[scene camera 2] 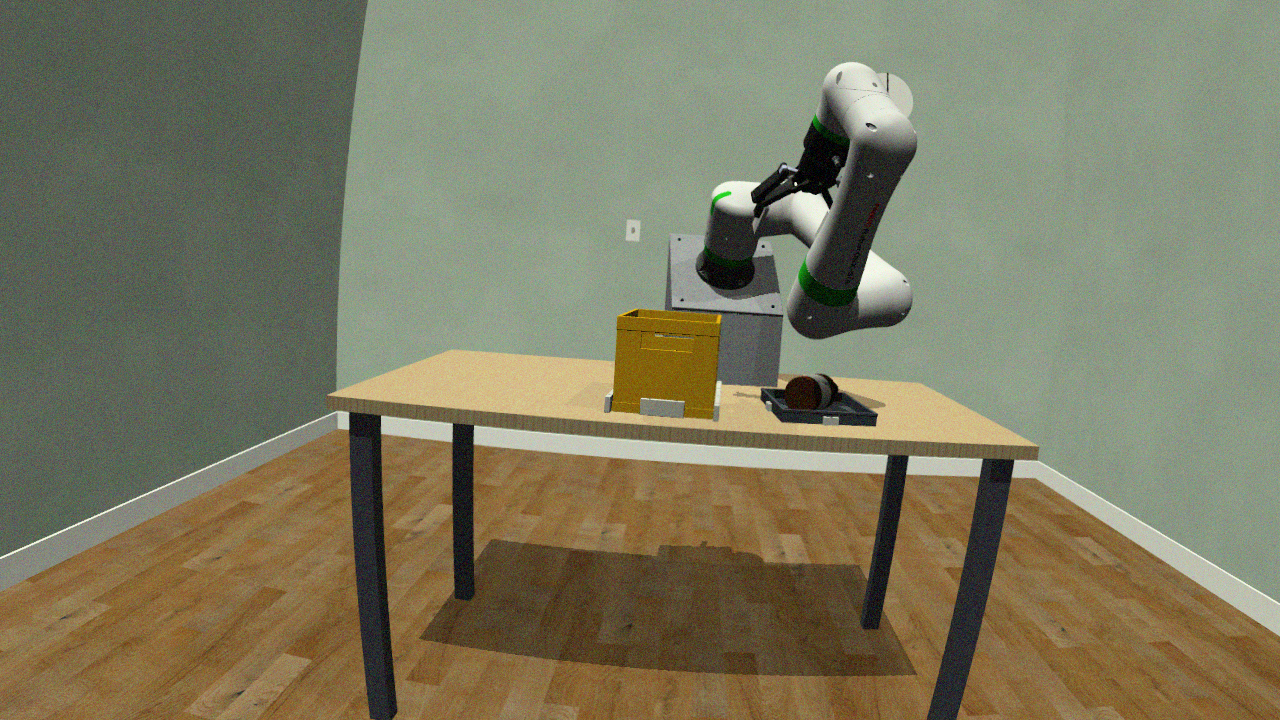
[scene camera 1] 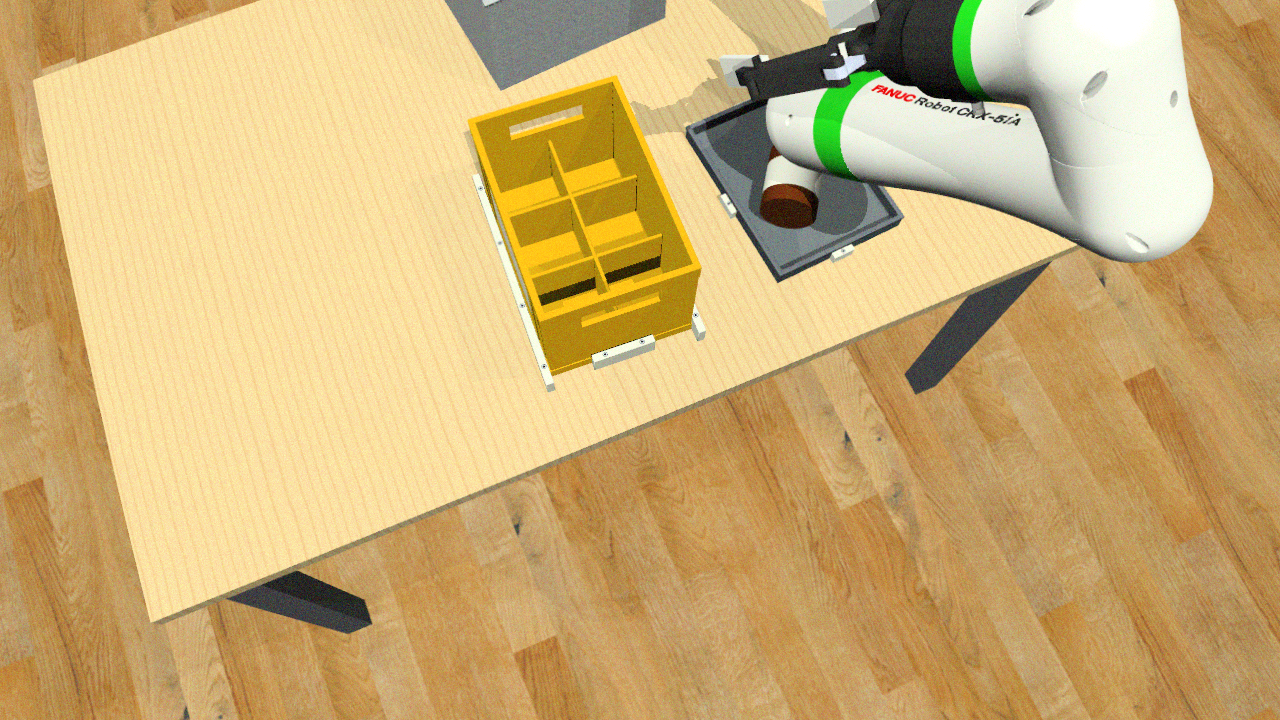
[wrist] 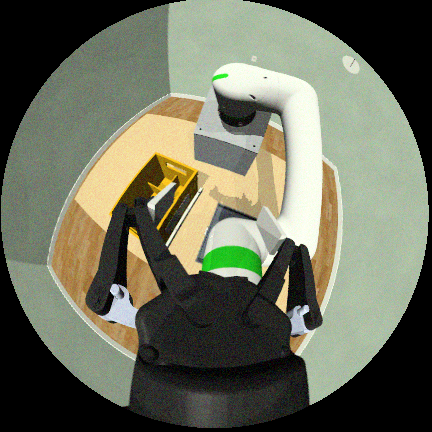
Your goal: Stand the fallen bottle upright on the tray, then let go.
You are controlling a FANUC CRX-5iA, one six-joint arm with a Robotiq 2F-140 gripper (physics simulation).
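Where they show: gripper, between the fingertips: (scene camera 2: 787,234) (scene camera 1: 778,41) (wrist: 218,203); arm's base, origin of its link: (scene camera 2: 724,269) (wrist: 236,109).
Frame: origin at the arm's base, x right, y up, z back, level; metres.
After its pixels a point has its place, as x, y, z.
Observation:
The fallen bottle (scene camera 1: 788,206) @(-0.258, -0.215, -0.419) (scene camera 2: 809,392) @(-0.278, -0.224, -0.426) is dark brown with a white band and lies on its side on the tray, its round brown base toward the table's front edge. In scene camera 1 its far part is hidden behind the arm. The tray (scene camera 1: 785,259) @(-0.253, -0.270, -0.466) (scene camera 2: 850,415) @(-0.365, -0.256, -0.453) (wrist: 231,213) @(-0.228, -0.270, -0.252) is dark grey with a low rim. My gripper (scene camera 1: 796,40) @(-0.206, 0.077, -0.392) (scene camera 2: 793,204) (wrist: 218,203) @(-0.206, 0.077, -0.392) is open and empty, high above the table and well apart from the bottle. The bottle does not show in the wrist view, where the arm covers much of the tray.
A yellow crate (scene camera 1: 617,338) @(-0.019, -0.226, -0.563) (scene camera 2: 666,377) @(-0.027, -0.205, -0.561) with divided compartments stands left of the tray, with pale strips around its base. The grey robot pedestal (scene camera 1: 572,40) @(-0.020, -0.236, -0.104) (scene camera 2: 751,349) @(-0.095, -0.187, -0.074) (wrist: 222,152) @(-0.037, -0.168, -0.097) stands behind. The arm's green-banded elbow hangs above the tray.

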